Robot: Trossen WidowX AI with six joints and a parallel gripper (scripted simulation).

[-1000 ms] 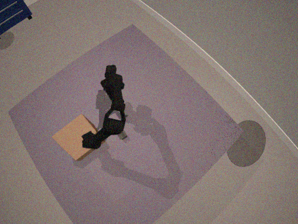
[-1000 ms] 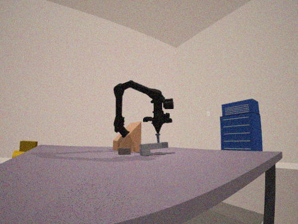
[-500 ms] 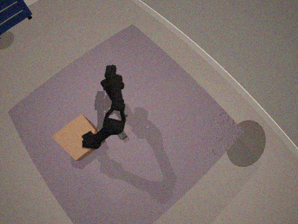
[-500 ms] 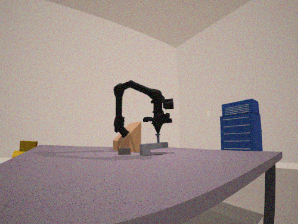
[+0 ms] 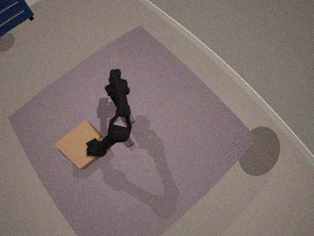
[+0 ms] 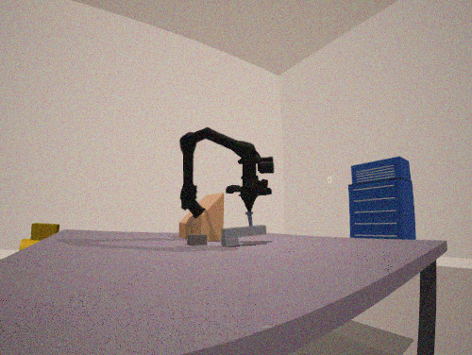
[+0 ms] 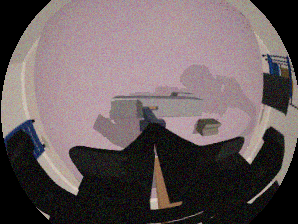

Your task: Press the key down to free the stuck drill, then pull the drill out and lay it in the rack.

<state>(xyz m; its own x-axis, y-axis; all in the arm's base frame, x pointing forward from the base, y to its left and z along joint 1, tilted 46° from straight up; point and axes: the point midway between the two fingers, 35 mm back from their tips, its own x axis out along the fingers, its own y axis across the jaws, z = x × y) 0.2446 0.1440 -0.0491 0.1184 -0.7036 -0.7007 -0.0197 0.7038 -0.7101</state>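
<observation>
My gripper tip is now 80 mm above the drill and 50 mm to the left of it.
</observation>
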